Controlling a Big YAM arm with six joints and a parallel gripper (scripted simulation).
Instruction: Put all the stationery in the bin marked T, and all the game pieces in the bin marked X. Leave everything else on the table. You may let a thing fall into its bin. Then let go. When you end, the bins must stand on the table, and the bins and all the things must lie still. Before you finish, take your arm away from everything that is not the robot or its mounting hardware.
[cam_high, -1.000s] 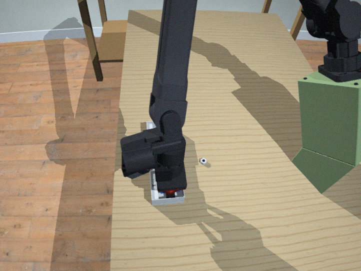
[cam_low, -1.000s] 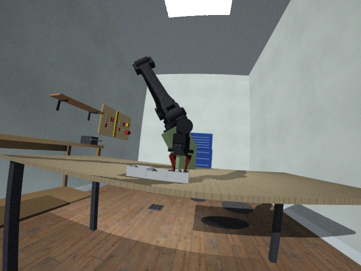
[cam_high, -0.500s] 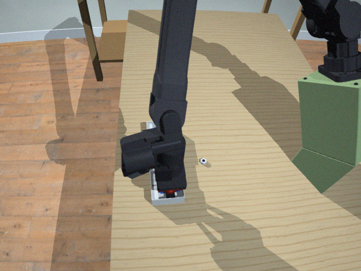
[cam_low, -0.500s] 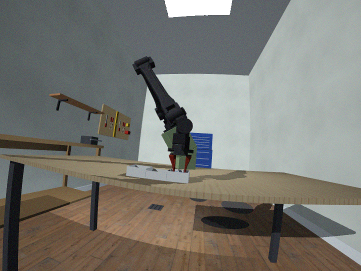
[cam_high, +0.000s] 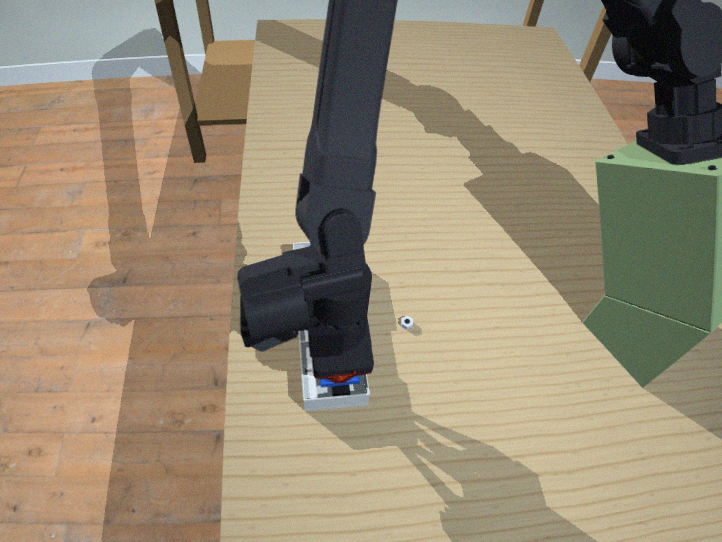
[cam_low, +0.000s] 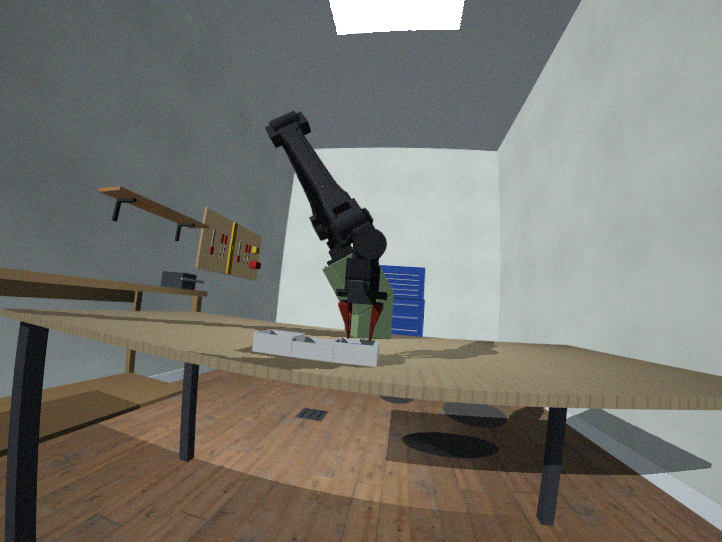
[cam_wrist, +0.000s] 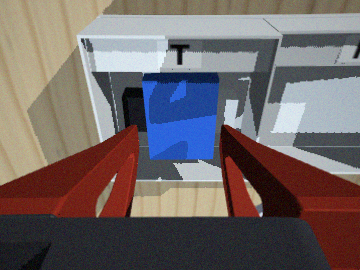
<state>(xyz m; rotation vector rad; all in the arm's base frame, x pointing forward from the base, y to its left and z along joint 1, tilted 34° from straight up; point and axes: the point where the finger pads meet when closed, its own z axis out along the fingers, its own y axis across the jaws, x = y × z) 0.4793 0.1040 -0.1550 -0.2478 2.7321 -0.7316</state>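
The flat blue block is 3 cm below my hand. Round my hand: grey bin tray (1 cm ahead, 8 cm to the right, 3 cm below); then hex nut (10 cm behind, 9 cm to the right, 5 cm below); then black-and-white eraser (1 cm to the right, 4 cm below).
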